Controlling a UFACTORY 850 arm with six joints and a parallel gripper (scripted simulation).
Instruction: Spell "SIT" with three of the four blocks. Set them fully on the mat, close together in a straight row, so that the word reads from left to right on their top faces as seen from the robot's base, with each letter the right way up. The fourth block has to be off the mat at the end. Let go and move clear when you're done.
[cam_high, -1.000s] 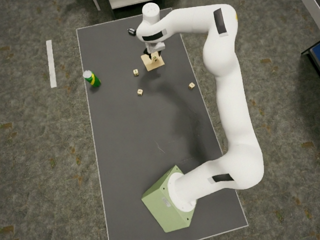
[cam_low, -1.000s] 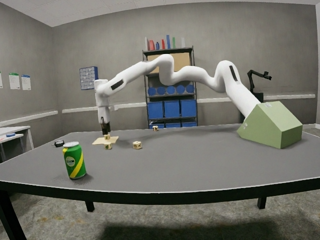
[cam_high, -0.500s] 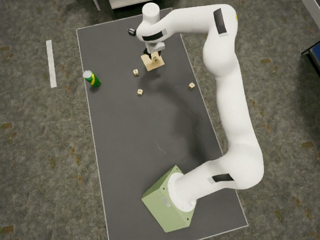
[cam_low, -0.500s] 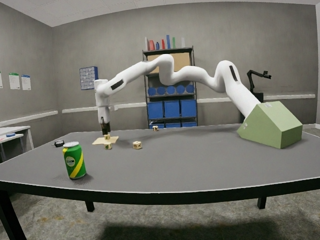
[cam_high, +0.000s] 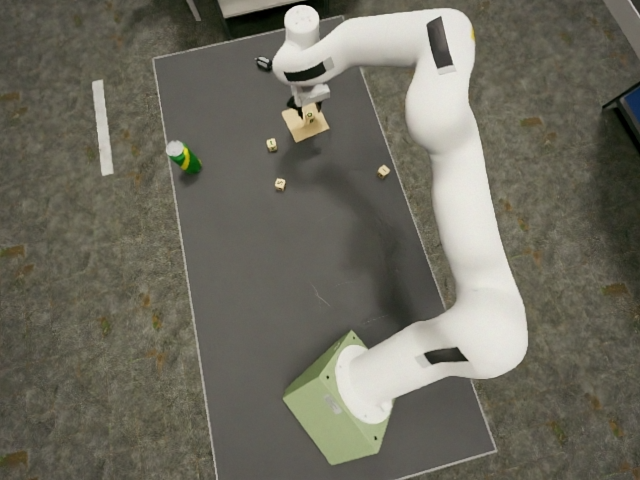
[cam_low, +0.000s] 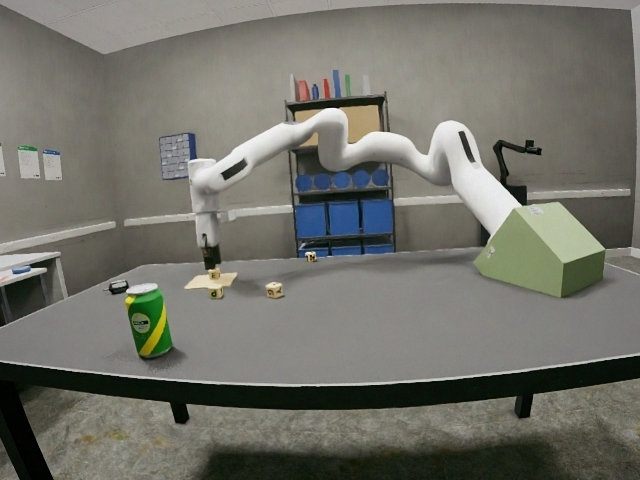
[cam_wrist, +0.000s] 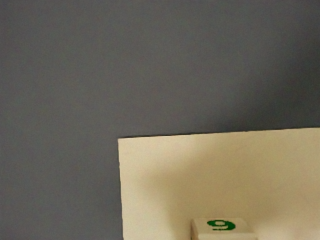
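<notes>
My gripper is now 60 mm above the tan mat, 20 mm to the right of it and 10 mm short of it. The rest, counted from my hand: small black object: 320 mm ahead, 40 mm to the left, 40 mm below; yellow can: 470 mm to the left, 50 mm ahead.
</notes>
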